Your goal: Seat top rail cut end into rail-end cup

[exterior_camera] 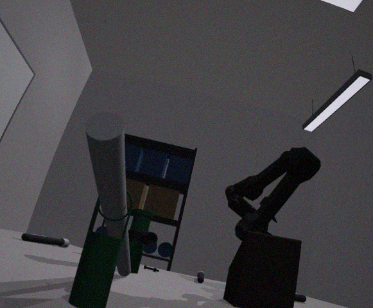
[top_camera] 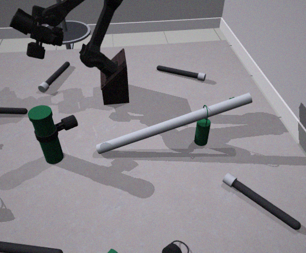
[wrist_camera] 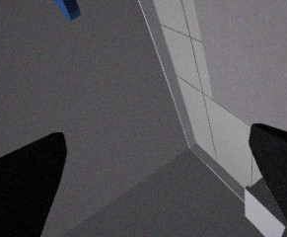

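Right now my gripper tip is 43 cm short of the dark rail-end cup, 17 cm to the right of it and 12 cm above it. From my gripper tip the other things lie so: small bolt 43 cm ahead, 11 cm to the right, 24 cm below; then small green post 41 cm ahead, 63 cm to the left, 14 cm below.
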